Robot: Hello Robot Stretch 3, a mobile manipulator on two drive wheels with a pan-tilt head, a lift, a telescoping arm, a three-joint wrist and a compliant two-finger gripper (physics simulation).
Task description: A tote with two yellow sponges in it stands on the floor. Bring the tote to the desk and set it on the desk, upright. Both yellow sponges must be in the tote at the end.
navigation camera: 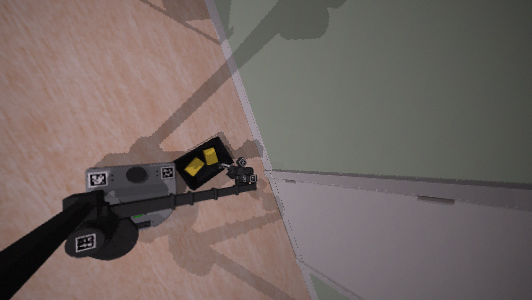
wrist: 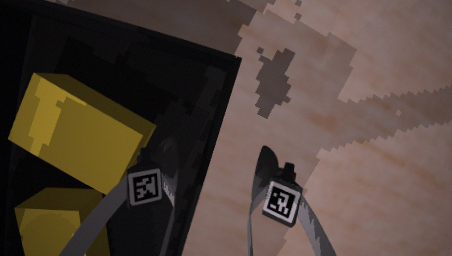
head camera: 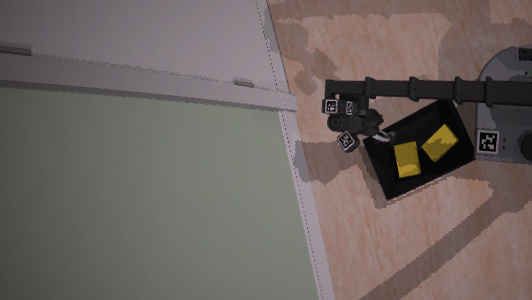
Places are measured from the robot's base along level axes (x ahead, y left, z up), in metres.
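Pixels of known places: gripper, fingertip midpoint: (navigation camera: 223, 169) (head camera: 385, 127); robot's base at its link origin: (navigation camera: 136, 173).
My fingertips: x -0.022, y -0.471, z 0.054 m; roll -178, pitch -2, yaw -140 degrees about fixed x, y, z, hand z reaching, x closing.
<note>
Ahead of a thing's pixels: the offset from my fingertips to its top centre.
The black tote (head camera: 425, 187) (navigation camera: 195, 185) (wrist: 227, 90) stands upright on the floor. One yellow sponge {dy +0.073, dx +0.093, dz -0.005 m} (head camera: 407, 160) (navigation camera: 210, 156) (wrist: 75, 135) and a second yellow sponge {dy +0.177, dx +0.034, dz -0.005 m} (head camera: 440, 143) (navigation camera: 194, 166) (wrist: 55, 232) lie inside it, close together. My gripper (head camera: 384, 136) (navigation camera: 225, 166) (wrist: 217, 159) is partly open at one long wall of the tote. In the wrist view the left finger is on the inner side of the rim and the right finger on the outer side, with gaps to the wall. The height of the fingertips relative to the rim is unclear.
My base (head camera: 500, 117) (navigation camera: 155, 185) is at the tote's corner. My arm (head camera: 390, 88) (navigation camera: 202, 195) passes beside it. A green wall (head camera: 150, 200) (navigation camera: 390, 90) and pale furniture with handles (head camera: 140, 40) (navigation camera: 380, 235) are beyond the gripper; I cannot tell if this is the desk.
</note>
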